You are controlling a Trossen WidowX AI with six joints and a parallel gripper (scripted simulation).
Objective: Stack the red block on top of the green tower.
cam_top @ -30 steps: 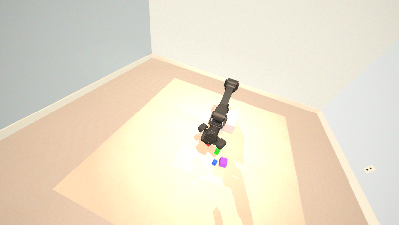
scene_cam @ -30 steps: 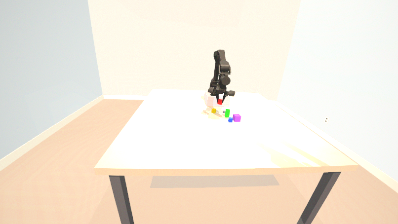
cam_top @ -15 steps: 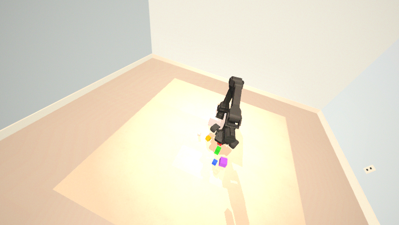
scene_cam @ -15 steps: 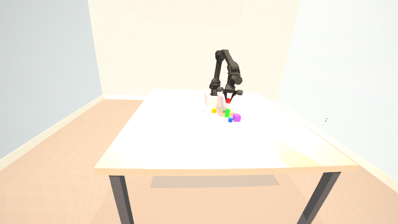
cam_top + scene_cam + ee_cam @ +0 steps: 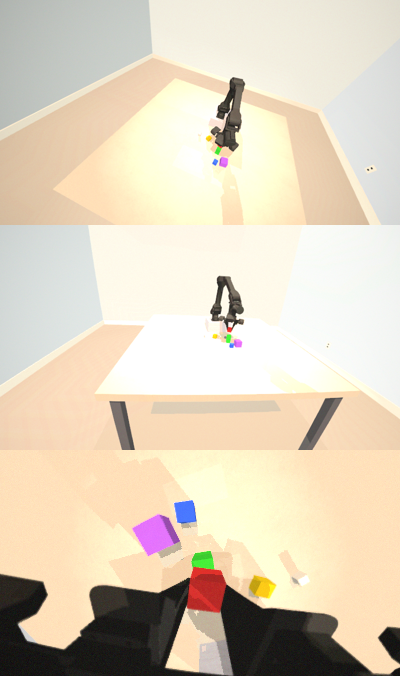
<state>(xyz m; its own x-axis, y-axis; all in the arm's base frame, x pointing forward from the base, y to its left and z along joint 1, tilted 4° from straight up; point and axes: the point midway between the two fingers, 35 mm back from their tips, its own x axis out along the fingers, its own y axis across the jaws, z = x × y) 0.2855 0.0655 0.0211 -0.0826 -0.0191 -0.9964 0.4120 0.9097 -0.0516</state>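
My gripper tip is now 7 cm past the small grey piece and 9 cm above it. The rest, counted from my gripper tip: red block: 1 cm above; blue cube: 9 cm ahead, 1 cm to the left, 8 cm below; larger purple cube: 7 cm ahead, 6 cm to the left, 7 cm below.
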